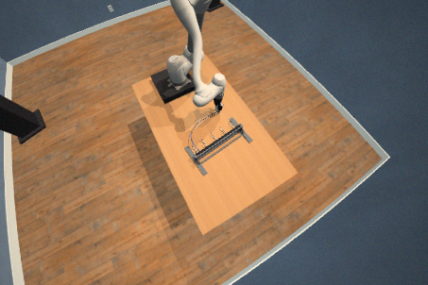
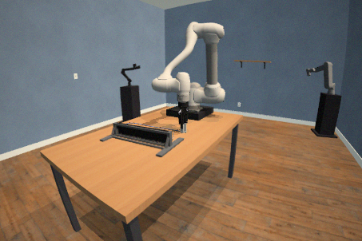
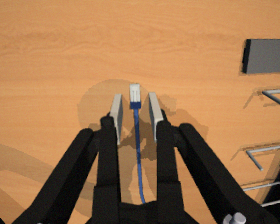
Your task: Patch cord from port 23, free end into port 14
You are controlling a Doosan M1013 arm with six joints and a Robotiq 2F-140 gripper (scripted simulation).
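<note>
My hand is 10 mm to the right of the free end of patch cord and 30 mm above it.
</note>
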